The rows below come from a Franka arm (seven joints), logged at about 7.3 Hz.
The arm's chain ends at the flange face. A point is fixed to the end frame.
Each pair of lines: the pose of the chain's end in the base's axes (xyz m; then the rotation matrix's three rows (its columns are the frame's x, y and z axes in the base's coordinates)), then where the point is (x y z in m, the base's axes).
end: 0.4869 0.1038 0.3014; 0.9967 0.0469 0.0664; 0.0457 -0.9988 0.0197; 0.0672 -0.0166 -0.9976
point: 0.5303 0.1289 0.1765
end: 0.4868 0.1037 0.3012; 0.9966 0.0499 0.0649; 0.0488 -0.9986 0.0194; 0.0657 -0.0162 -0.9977
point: 0.5299 0.1289 0.1762
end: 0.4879 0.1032 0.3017; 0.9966 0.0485 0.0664; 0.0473 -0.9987 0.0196; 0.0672 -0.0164 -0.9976
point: 0.5313 0.1284 0.1768
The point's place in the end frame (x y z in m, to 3 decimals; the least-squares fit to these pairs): 0.036 -0.021 0.128
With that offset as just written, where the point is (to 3 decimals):
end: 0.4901 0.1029 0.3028; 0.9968 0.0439 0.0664; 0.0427 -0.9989 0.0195; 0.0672 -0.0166 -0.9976
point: 0.534 0.128 0.178
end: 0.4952 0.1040 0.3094; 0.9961 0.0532 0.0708; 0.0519 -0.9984 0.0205; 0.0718 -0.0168 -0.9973
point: 0.539 0.129 0.185
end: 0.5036 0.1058 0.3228; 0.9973 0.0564 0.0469; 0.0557 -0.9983 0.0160; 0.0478 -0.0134 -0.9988
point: 0.544 0.131 0.197
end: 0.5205 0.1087 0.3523; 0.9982 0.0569 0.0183; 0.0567 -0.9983 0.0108; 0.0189 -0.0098 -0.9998
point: 0.558 0.133 0.225
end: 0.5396 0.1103 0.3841; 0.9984 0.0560 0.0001; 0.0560 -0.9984 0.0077; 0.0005 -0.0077 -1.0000
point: 0.574 0.134 0.256
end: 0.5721 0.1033 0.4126; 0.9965 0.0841 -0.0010; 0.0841 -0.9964 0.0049; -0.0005 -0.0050 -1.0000
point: 0.606 0.128 0.285
